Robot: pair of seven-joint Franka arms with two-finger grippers.
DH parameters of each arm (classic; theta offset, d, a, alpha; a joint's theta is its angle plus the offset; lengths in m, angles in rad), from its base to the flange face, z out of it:
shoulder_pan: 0 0.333 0 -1.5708
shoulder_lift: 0 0 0 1.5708
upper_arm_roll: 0 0.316 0.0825 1.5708
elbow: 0 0 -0.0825 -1.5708
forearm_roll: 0 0.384 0 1.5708
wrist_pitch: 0 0 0.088 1.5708
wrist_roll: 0 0.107 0 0
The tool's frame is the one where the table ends.
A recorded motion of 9 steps. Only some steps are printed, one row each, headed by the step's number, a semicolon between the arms.
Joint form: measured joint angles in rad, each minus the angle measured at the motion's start. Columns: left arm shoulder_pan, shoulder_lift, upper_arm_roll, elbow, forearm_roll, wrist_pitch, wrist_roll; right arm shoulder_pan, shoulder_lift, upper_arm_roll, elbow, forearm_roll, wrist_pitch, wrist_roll.
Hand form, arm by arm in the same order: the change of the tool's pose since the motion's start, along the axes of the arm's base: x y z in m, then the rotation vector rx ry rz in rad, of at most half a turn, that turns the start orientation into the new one. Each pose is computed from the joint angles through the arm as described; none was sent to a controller.
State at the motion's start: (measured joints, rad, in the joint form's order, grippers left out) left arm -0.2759 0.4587 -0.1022 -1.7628 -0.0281 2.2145 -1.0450; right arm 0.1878 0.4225 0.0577 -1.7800 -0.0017 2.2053 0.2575
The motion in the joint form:
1: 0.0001 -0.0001 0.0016 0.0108 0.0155 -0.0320 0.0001; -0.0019 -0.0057 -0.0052 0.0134 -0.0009 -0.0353 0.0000
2: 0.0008 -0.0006 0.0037 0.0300 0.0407 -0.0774 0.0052; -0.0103 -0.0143 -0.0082 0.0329 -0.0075 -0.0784 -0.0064
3: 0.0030 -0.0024 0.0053 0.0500 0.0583 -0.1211 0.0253; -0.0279 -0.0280 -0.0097 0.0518 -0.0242 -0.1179 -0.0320
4: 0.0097 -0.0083 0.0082 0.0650 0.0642 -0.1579 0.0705; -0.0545 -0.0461 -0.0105 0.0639 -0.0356 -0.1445 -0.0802
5: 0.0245 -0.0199 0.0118 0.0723 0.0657 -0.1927 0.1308; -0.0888 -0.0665 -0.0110 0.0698 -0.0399 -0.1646 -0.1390
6: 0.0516 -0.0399 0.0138 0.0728 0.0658 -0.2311 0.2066; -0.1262 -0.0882 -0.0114 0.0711 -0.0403 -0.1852 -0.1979
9: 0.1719 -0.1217 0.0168 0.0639 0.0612 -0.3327 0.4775; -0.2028 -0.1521 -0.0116 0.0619 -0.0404 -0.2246 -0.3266
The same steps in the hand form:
1: 0.0001 0.0017 0.0020 0.0193 0.0148 -0.0093; 0.0008 -0.0044 0.0065 -0.0069 0.0151 -0.0057
2: 0.0013 0.0043 0.0069 0.0480 0.0304 -0.0277; 0.0029 -0.0118 0.0172 -0.0172 0.0280 -0.0065
3: 0.0029 0.0075 0.0134 0.0693 0.0446 -0.0544; 0.0059 -0.0248 0.0313 -0.0334 0.0312 0.0087
4: 0.0050 0.0139 0.0209 0.0786 0.0566 -0.0936; 0.0088 -0.0431 0.0464 -0.0427 0.0258 0.0347
5: 0.0070 0.0261 0.0290 0.0830 0.0703 -0.1368; 0.0107 -0.0660 0.0606 -0.0459 0.0196 0.0601
6: 0.0086 0.0455 0.0393 0.0839 0.0870 -0.1842; 0.0104 -0.0908 0.0735 -0.0464 0.0180 0.0809
9: 0.0109 0.1257 0.0802 0.0631 0.1148 -0.3300; 0.0024 -0.1405 0.1068 -0.0483 0.0047 0.1317

